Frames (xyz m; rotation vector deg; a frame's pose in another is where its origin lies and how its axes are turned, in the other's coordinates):
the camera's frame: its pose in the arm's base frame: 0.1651 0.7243 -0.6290 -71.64 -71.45 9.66
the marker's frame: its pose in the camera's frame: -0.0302 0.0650 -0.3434 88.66 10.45 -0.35
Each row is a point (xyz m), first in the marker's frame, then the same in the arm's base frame.
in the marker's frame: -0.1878 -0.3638 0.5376
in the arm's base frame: 0.3551 -0.0195 -0.2355
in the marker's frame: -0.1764 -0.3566 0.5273
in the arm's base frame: 0.3609 -0.0039 -0.2389
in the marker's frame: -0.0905 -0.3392 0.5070
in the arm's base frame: 0.4044 0.0701 -0.2121
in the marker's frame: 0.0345 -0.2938 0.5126
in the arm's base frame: 0.4372 0.1812 -0.1465
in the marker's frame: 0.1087 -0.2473 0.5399
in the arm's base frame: 0.4318 0.2535 -0.0903
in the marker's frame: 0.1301 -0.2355 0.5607
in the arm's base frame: 0.4254 0.2693 -0.0631
